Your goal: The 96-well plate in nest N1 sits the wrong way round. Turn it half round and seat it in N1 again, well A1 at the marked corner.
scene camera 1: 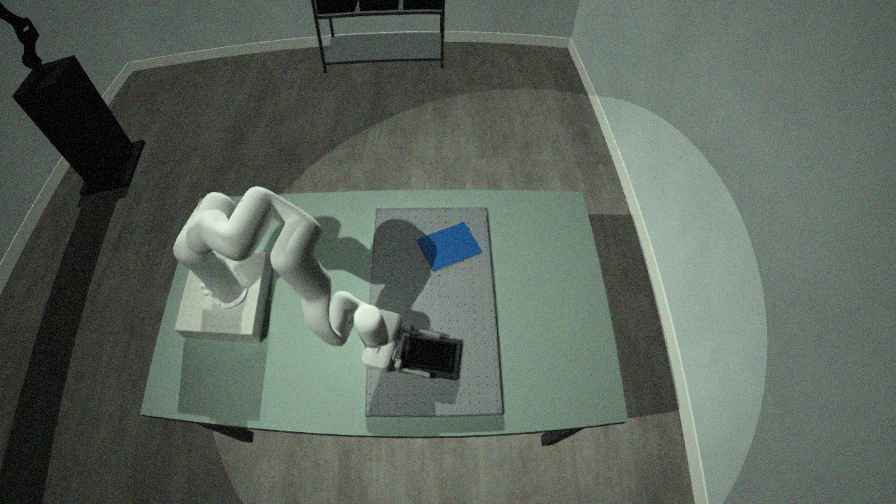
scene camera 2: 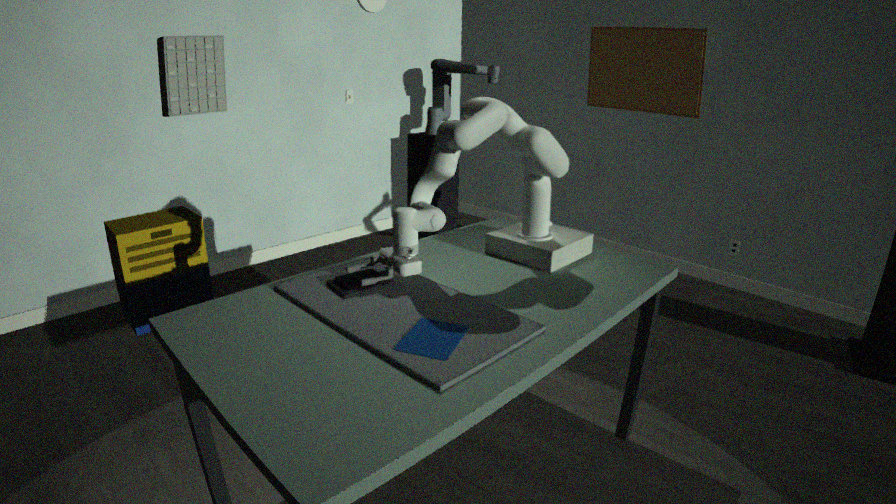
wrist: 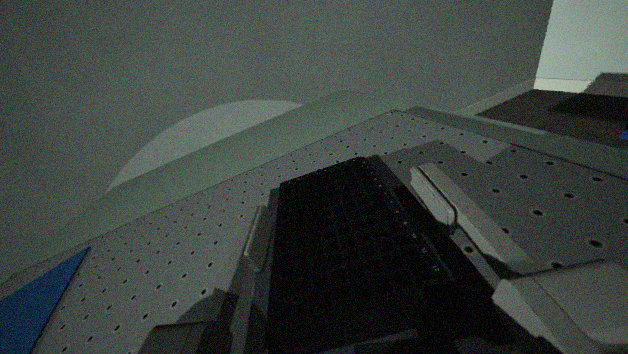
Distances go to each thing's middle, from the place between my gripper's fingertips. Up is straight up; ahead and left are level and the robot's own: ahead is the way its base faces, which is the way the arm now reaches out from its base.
The dark nest N1 (scene camera 1: 437, 374) lies 1 cm behind my hand, 1 cm to the left of it and 2 cm below it. From my hand the other things lie so: black 96-well plate (scene camera 1: 426, 354): 1 cm behind, 1 cm to the left, 1 cm below; then flat blue rectangle (scene camera 2: 430, 338): 10 cm ahead, 37 cm to the left, 3 cm below.
